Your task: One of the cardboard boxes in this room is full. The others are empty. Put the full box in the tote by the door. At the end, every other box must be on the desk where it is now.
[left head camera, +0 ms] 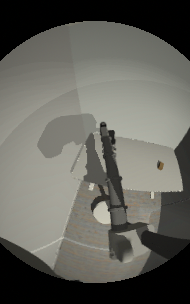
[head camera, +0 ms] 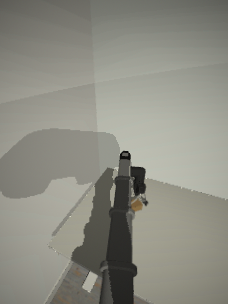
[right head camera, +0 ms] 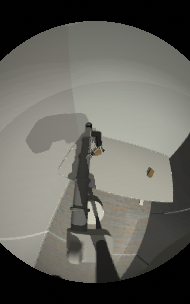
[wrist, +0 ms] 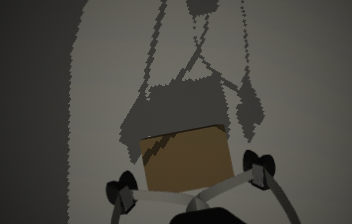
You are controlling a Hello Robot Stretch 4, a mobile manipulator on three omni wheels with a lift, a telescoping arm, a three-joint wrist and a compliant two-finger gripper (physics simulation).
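Pixels of known places: gripper, fingertip midpoint: (head camera: 135,207) (right head camera: 97,152) (wrist: 189,173); robot's base, origin of the base link: (left head camera: 105,211) (right head camera: 90,211).
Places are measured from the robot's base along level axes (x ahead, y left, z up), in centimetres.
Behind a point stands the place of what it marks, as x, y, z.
A brown cardboard box (head camera: 136,205) {71.5, -9.2, 74.2} (right head camera: 97,152) {70.8, -8.8, 73.4} (wrist: 187,162) {73.2, -8.0, 74.2} is on the pale desk (head camera: 180,225) {62.8, -36.4, 69.2} (left head camera: 135,172) {40.7, -34.9, 69.2} (right head camera: 125,175) {42.1, -40.5, 69.2} (wrist: 305,100) {83.6, -21.5, 69.2}, partly behind the arm in the head view. My gripper (head camera: 139,202) (right head camera: 97,149) {71.6, -8.8, 71.5} (wrist: 189,173) {71.6, -8.8, 71.5} is open over this box. In the wrist view its fingertips stand wide, left and right of the box's near part, with a gap on each side. A second box (left head camera: 160,165) {40.8, -71.6, 74.2} (right head camera: 150,172) {41.1, -72.3, 74.2} is farther right on the desk, apart from the gripper. Which box is full cannot be told. The tote does not show.
The arm (head camera: 121,230) {32.0, -0.3, 113.2} (left head camera: 112,175) {24.8, 0.4, 113.1} (right head camera: 81,175) {25.2, 0.0, 113.2} reaches over the desk's left part and casts a shadow on desk and wall. Walls meet in a corner behind the desk. A round white object (left head camera: 101,212) {-0.5, 7.2, 18.7} (right head camera: 95,213) {-2.0, -7.9, 18.7} is on the wood-look floor (left head camera: 85,225) {-26.7, 36.1, -2.8} (right head camera: 60,235) {-58.9, 52.9, -2.8} by the desk's front.
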